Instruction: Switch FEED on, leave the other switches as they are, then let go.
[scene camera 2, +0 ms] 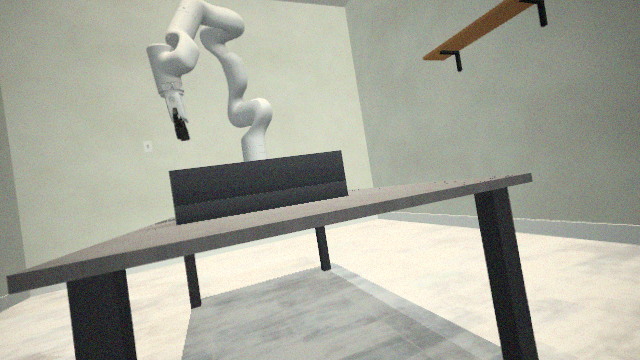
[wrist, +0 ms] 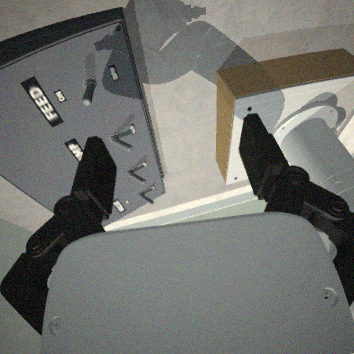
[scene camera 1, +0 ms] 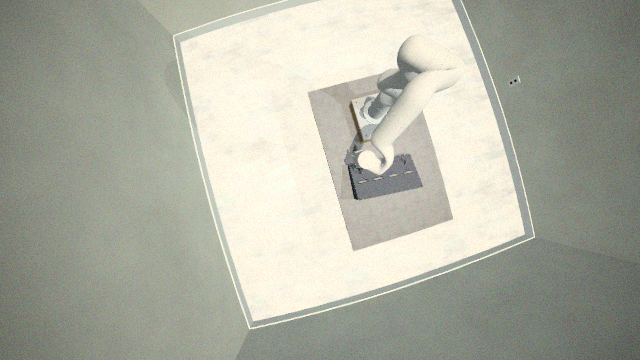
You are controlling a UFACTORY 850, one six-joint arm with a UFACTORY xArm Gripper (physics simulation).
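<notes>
The dark switch panel (scene camera 1: 390, 189) (scene camera 2: 257, 175) (wrist: 30, 145) lies on the table; scene camera 2 sees its back. The FEED lever (wrist: 88, 94) stands between its ON label (wrist: 60, 95) and OFF label (wrist: 114, 73) and leans to the ON side. The other levers (wrist: 124, 134) (wrist: 138, 168) (wrist: 148, 194) tilt the other way, toward their OFF side. My gripper (scene camera 2: 182, 137) (wrist: 173, 141) is open and empty, raised above the panel and apart from the levers. Its left finger in the wrist view covers part of the PUMP label (wrist: 74, 149).
The arm's base stands on a box (scene camera 1: 356, 122) (wrist: 224, 132) with brown sides, beside the panel on the table (scene camera 1: 400, 225) (scene camera 2: 250, 234). The arm (scene camera 1: 415, 100) reaches over the panel's lever side. A wooden shelf (scene camera 2: 480, 28) is on the wall.
</notes>
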